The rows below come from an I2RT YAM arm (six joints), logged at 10 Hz.
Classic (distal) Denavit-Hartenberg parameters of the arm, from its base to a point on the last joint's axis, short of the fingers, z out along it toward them. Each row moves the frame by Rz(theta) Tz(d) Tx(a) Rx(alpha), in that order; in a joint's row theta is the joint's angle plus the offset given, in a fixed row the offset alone. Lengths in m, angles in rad.
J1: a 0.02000, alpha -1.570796, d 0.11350, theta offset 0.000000
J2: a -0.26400, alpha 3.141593, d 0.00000, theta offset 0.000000
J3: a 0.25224, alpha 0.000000, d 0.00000, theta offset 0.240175
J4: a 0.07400, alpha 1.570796, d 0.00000, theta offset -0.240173
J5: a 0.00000, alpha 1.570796, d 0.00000, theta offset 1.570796
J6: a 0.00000, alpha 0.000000, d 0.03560, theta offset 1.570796
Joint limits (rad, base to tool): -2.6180..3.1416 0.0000..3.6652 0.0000..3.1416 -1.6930..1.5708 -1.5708..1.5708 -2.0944..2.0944
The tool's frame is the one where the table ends.
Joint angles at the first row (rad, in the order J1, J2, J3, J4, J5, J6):
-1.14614, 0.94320, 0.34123, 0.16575, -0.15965, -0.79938
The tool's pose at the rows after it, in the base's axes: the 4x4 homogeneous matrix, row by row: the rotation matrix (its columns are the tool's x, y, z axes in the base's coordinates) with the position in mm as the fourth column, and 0 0 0 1 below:
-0.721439, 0.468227, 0.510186, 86.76; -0.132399, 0.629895, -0.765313, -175.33; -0.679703, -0.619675, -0.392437, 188.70; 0, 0, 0, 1
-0.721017, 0.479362, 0.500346, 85.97; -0.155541, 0.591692, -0.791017, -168.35; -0.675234, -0.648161, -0.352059, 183.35; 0, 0, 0, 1
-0.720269, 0.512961, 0.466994, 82.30; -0.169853, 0.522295, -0.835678, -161.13; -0.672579, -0.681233, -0.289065, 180.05; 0, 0, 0, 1
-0.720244, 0.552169, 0.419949, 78.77; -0.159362, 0.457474, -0.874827, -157.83; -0.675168, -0.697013, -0.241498, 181.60; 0, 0, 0, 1
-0.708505, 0.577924, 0.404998, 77.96; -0.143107, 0.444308, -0.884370, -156.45; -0.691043, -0.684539, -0.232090, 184.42; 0, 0, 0, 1
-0.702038, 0.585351, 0.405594, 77.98; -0.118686, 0.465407, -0.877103, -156.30; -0.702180, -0.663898, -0.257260, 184.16; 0, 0, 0, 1
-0.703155, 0.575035, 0.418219, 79.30; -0.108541, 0.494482, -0.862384, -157.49; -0.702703, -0.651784, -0.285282, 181.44; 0, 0, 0, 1
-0.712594, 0.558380, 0.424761, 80.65; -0.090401, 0.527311, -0.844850, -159.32; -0.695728, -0.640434, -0.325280, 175.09; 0, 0, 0, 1
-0.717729, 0.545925, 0.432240, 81.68; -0.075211, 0.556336, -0.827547, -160.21; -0.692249, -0.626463, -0.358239, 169.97; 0, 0, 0, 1
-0.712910, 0.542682, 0.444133, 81.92; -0.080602, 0.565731, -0.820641, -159.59; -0.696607, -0.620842, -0.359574, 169.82; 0, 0, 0, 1
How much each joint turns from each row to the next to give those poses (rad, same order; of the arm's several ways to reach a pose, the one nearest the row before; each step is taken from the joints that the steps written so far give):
0.00915, -0.02215, -0.03243, 0.03889, 0.01793, -0.00077
0.01873, -0.03242, -0.05224, 0.06561, 0.03742, -0.00418
0.01102, -0.04885, -0.05725, 0.07667, 0.06023, -0.00078
0.00310, -0.03776, -0.02440, 0.03623, 0.06261, 0.00841
0.00375, -0.02208, 0.00305, -0.01559, 0.02130, 0.02554
-0.00036, -0.00312, 0.00992, -0.03897, -0.00418, 0.02328
0.00000, 0.02021, 0.00572, -0.01451, -0.01793, 0.00534
-0.00080, 0.03708, 0.00000, -0.00489, -0.01453, -0.00040
0.00000, 0.02671, -0.00001, -0.00836, -0.01449, 0.00305
0.00004, -0.00310, -0.00076, -0.00386, -0.01370, 0.00231

